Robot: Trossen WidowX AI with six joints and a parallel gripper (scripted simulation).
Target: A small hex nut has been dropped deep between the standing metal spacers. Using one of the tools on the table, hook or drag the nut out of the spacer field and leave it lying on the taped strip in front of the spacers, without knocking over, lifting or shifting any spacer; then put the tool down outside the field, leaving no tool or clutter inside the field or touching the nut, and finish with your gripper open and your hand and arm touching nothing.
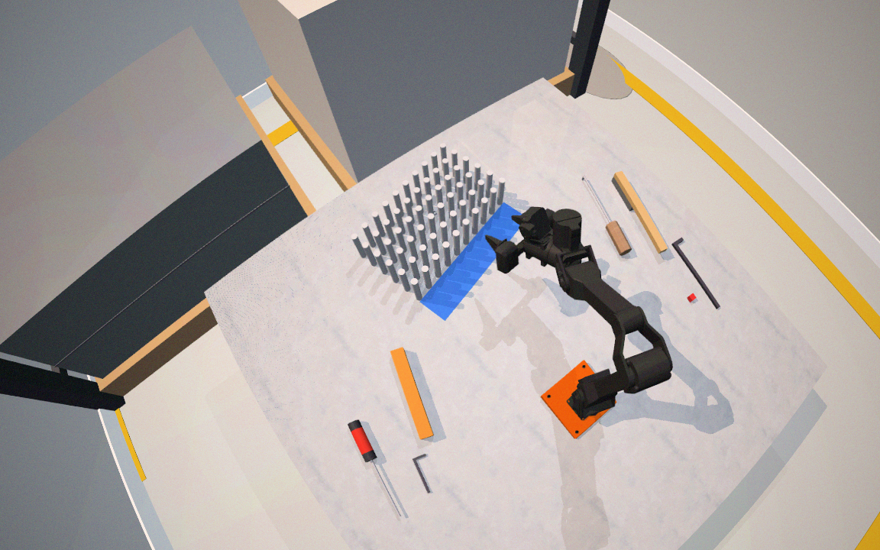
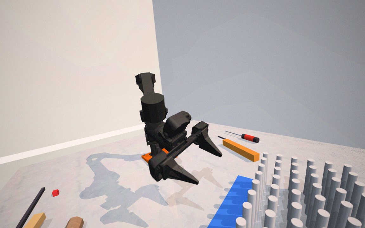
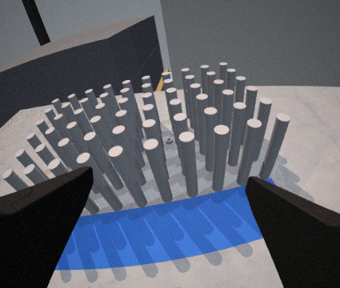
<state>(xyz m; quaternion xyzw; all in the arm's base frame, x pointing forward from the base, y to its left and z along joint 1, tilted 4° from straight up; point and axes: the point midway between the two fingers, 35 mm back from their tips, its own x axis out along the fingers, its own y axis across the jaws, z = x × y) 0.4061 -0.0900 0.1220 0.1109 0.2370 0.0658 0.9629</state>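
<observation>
The wood-handled hook tool is 33 cm to the right of my gripper tip, 14 cm below it and 8 cm behind it. Round my gripper tip: blue taped strip: 15 cm below, 4 cm to the left, 2 cm ahead; orange bar: 38 cm to the left, 15 cm behind, 14 cm below; red cube: 44 cm behind, 34 cm to the right, 14 cm below.
</observation>
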